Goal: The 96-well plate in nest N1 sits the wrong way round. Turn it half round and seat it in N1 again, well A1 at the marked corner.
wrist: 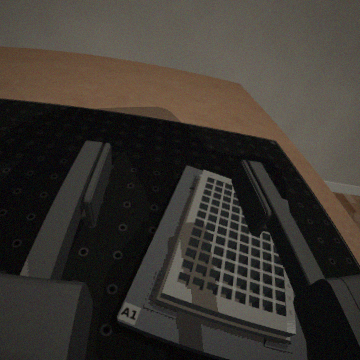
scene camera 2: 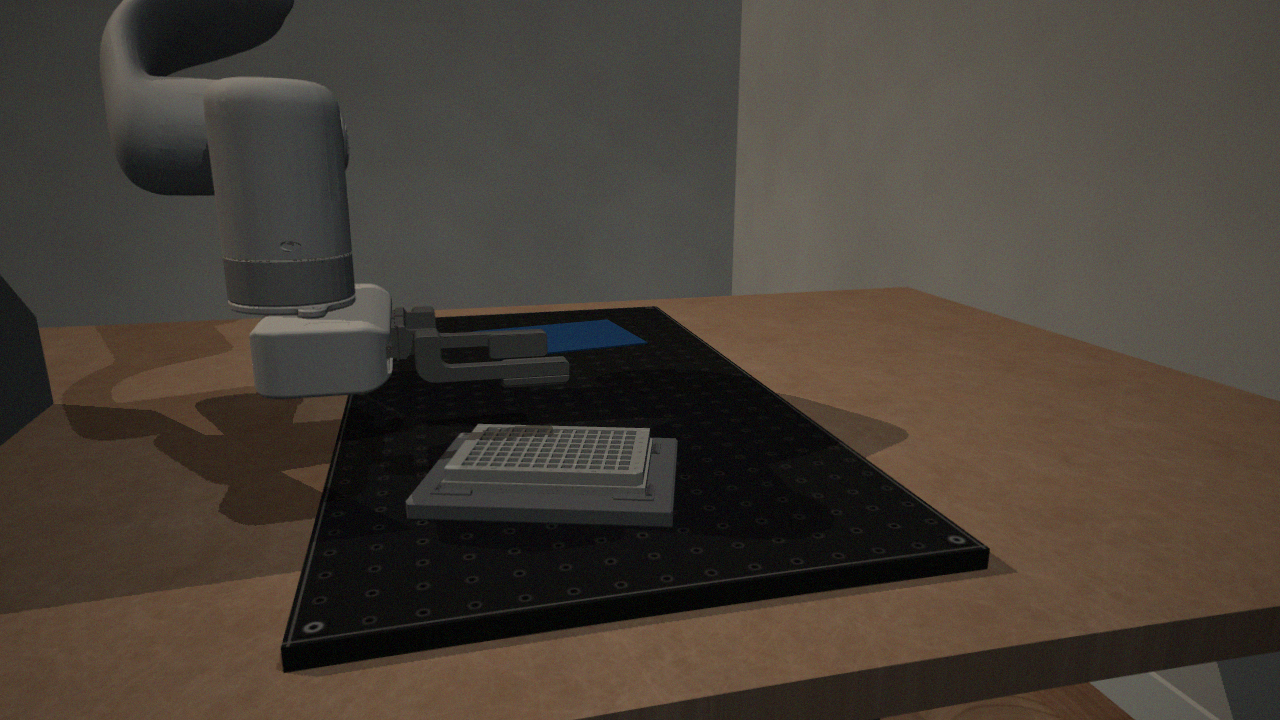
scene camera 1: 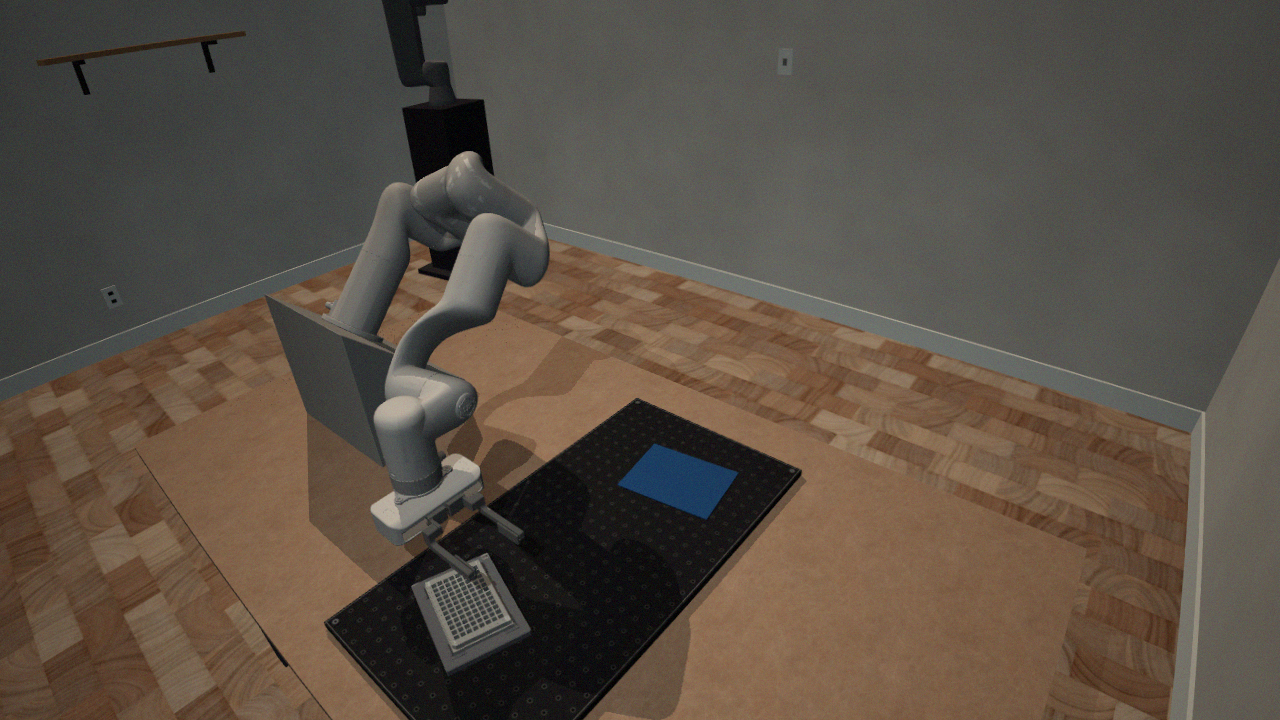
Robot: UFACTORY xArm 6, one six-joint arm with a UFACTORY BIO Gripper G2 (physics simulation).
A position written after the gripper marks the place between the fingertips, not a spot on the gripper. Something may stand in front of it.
Observation:
In view: the gripper (scene camera 2: pixel 556 355), a 96-well plate (scene camera 2: pixel 530 459), a grey nest (scene camera 2: pixel 480 506) and a flat blue rectangle (scene camera 1: pixel 692 485).
The 96-well plate shows as well in the wrist view (wrist: pixel 218 271) and in scene camera 1 (scene camera 1: pixel 471 612). The gripper also shows in the wrist view (wrist: pixel 176 162) and in scene camera 1 (scene camera 1: pixel 497 557). The grey nest also shows in scene camera 1 (scene camera 1: pixel 501 641).

